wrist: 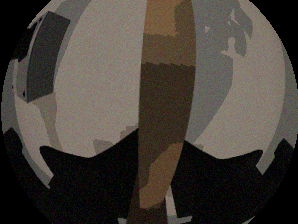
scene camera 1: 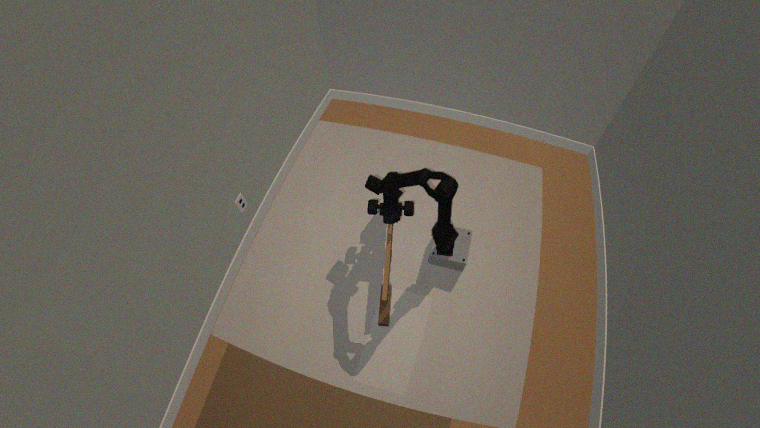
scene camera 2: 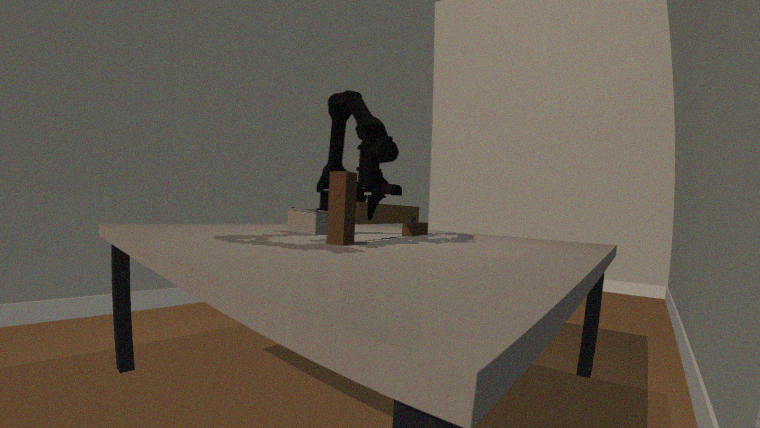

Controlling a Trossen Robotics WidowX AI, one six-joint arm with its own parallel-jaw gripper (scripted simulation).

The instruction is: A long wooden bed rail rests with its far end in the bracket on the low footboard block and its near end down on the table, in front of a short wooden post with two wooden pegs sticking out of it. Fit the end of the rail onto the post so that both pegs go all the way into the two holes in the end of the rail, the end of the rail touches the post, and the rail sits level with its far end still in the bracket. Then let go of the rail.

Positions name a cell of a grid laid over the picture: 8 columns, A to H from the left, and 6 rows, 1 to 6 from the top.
Labels:
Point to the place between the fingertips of the gripper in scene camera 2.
At D4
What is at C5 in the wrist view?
The gripper.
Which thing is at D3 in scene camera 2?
A wooden post.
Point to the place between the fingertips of the gripper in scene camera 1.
E4

